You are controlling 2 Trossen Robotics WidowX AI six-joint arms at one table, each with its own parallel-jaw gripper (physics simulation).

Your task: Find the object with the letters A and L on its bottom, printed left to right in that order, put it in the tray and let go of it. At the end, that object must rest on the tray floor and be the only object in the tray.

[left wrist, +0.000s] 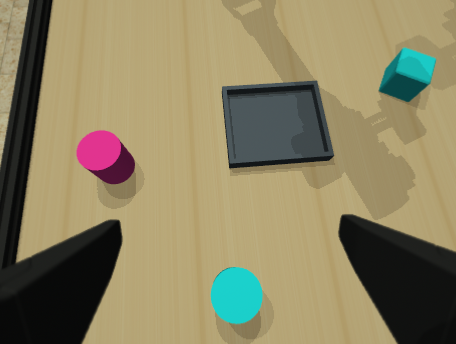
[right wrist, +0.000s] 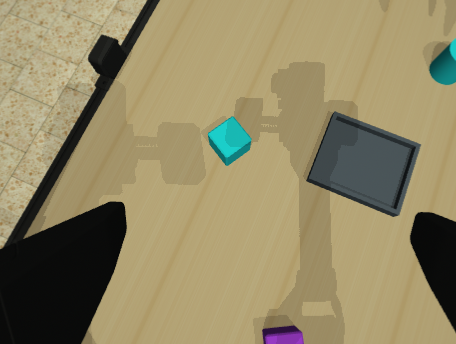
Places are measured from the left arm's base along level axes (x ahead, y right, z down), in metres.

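Where they show: left gripper, between the fingertips: (left wrist: 232, 227); right gripper, between the fingertips: (right wrist: 268, 220).
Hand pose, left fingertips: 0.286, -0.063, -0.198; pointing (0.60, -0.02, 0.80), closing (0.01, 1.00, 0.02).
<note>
After its pixels a point has its place, as x, y, z.
The dark grey tray (left wrist: 231, 127) @(0.446, -0.052, 0.022) (right wrist: 357, 200) @(0.506, -0.008, 0.019) holds no object. A magenta cylinder (left wrist: 102, 151) @(0.392, -0.196, -0.026) stands upright left of the tray in the left wrist view. A cyan cylinder (left wrist: 237, 295) @(0.245, -0.052, -0.027) (right wrist: 444, 68) @(0.267, -0.042, -0.003) stands upright; in the left wrist view it is low, between and below the fingertips. A cyan block (left wrist: 409, 75) @(0.500, 0.177, -0.017) (right wrist: 230, 140) @(0.522, 0.187, -0.017) stands on the table at the tray's other side. A purple block (right wrist: 283, 336) @(0.712, 0.016, -0.017) shows in part at the bottom of the right wrist view. No letters show; the bottoms are hidden. My left gripper (left wrist: 232, 227) @(0.286, -0.063, -0.198) and right gripper (right wrist: 268, 217) @(0.651, 0.106, -0.363) are open and empty above the table.
The wooden table (left wrist: 165, 210) @(0.337, -0.135, 0.028) (right wrist: 200, 250) @(0.671, 0.156, 0.027) has a black rail (left wrist: 22, 135) @(0.429, -0.312, 0.008) (right wrist: 65, 145) @(0.628, 0.408, 0.034) along its edge, with a black bracket (right wrist: 106, 56) @(0.493, 0.405, -0.025) on it in the right wrist view. Tiled floor (right wrist: 35, 70) lies beyond the rail. Arm shadows fall across the table and tray.
</note>
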